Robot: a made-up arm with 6 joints.
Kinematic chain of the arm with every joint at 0, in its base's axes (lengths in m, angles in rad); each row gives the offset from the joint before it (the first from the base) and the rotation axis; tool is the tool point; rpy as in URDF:
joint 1: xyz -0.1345 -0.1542 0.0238 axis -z
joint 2: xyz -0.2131 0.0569 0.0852 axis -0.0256 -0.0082 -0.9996
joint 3: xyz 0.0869 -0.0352 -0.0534 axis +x
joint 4: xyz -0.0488 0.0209 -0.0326 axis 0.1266 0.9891 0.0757
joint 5: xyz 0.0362 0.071 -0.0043 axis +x
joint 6: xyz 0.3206 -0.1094 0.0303 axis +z
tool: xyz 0.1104 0.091 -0.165 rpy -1.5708 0 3.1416
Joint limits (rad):
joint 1: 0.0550..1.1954
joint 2: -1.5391..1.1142
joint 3: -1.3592..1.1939
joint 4: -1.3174..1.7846
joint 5: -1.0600..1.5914
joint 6: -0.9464..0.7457
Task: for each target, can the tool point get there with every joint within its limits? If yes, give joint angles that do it. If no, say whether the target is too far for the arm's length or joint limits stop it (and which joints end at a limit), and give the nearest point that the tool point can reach.
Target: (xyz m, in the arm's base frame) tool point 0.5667 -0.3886 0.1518
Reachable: no: joint limits stop it (at a limit: joint 1, joint 5, joint 6) | nearest point 0.3394 -0.2466 0.1245 | short by 0.269 m
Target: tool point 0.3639 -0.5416 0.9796
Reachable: no: too far | nearest point 0.0996 -0.2354 0.4695 | short by 0.651 m
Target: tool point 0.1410 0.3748 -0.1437
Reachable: yes | joints 0.9349 -0.2184 0.9928 1.2711 0.0195 -0.4330
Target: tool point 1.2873 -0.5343 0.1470
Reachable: no: too far | nearest point 0.3864 -0.1608 0.0929 | short by 0.977 m
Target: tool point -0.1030 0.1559 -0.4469
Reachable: yes | joints 0.4536 -0.5045 -0.0546 0.9591 0.7878 -0.3410
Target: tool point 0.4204 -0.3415 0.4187
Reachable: no: joint limits stop it (at a limit: joint 1, joint 3, joint 5, joint 6) | nearest point 0.2766 -0.2405 0.3148 | short by 0.204 m
